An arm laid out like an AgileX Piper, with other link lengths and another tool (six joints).
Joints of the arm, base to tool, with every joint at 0 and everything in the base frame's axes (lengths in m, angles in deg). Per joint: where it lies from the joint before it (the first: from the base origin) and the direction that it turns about. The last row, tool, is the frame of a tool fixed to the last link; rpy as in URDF.
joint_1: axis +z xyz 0 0 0.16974
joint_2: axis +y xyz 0 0 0
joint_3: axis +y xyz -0.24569 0 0.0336
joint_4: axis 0.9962 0 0.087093 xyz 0.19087 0 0.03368
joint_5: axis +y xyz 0 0 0
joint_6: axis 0.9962 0 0.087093 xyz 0.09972 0 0.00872
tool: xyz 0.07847 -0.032 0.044 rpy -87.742 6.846 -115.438
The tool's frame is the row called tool.
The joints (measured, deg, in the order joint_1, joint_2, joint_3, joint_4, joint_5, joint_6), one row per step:
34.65, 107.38, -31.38, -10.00, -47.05, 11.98
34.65, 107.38, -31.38, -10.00, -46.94, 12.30
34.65, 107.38, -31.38, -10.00, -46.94, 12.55
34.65, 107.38, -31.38, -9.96, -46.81, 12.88
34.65, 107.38, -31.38, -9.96, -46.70, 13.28
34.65, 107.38, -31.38, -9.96, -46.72, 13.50
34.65, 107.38, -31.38, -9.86, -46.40, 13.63
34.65, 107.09, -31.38, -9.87, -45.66, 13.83
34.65, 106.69, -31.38, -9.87, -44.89, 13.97
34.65, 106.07, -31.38, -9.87, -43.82, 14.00
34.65, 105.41, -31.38, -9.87, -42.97, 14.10
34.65, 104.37, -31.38, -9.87, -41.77, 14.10
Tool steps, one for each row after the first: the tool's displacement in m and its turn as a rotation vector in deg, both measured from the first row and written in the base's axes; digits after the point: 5 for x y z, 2 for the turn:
0.00000, -0.00027, -0.00053, 0.14, 0.28, -0.14
0.00005, -0.00041, -0.00068, 0.31, 0.43, -0.24
0.00010, -0.00080, -0.00128, 0.45, 0.74, -0.42
0.00011, -0.00111, -0.00186, 0.64, 1.06, -0.59
0.00016, -0.00122, -0.00193, 0.80, 1.18, -0.68
0.00015, -0.00177, -0.00301, 0.69, 1.51, -0.85
-0.00021, -0.00241, -0.00356, 0.47, 1.92, -0.98
-0.00060, -0.00308, -0.00346, 0.26, 2.23, -1.08
-0.00118, -0.00393, -0.00282, -0.11, 2.50, -1.17
-0.00165, -0.00468, -0.00130, -0.26, 2.63, -1.27
-0.00236, -0.00567, 0.00161, -0.49, 2.63, -1.35

